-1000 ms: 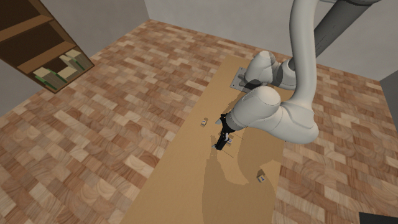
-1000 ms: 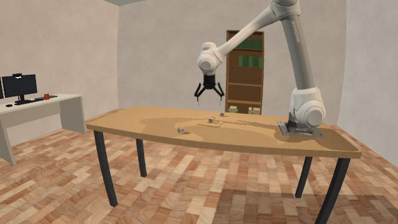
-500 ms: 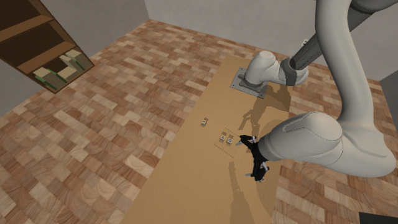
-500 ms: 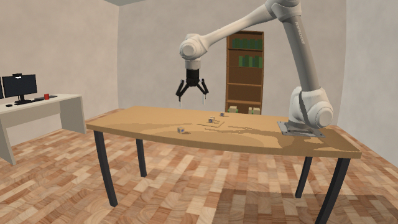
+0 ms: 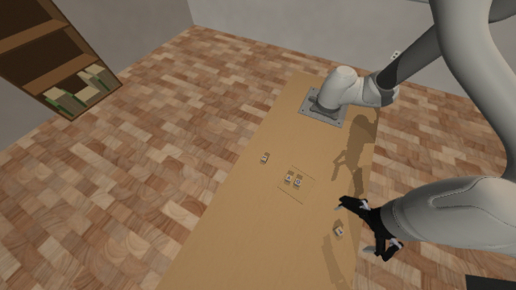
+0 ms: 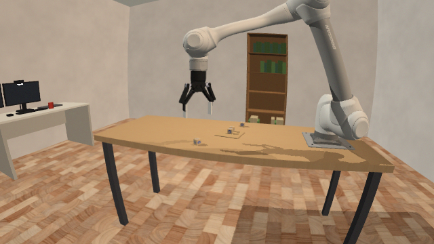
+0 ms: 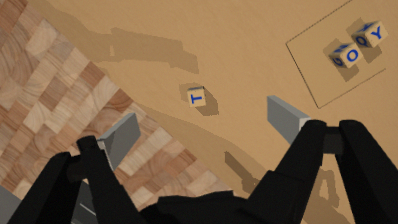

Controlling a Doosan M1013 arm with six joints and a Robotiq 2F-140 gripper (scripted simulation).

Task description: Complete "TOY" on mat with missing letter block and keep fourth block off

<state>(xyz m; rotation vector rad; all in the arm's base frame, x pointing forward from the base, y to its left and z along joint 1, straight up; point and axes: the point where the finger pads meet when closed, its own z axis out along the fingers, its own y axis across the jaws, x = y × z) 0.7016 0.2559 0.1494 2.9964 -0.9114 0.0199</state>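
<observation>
Now: the T block 140 mm below my hand and 10 mm to the left of it. From my hand the other things lie so: O block 220 mm to the right, 140 mm below, 110 mm behind; then thin mat 220 mm to the right, 150 mm below, 110 mm behind; then Y block 270 mm to the right, 140 mm below, 110 mm behind.
</observation>
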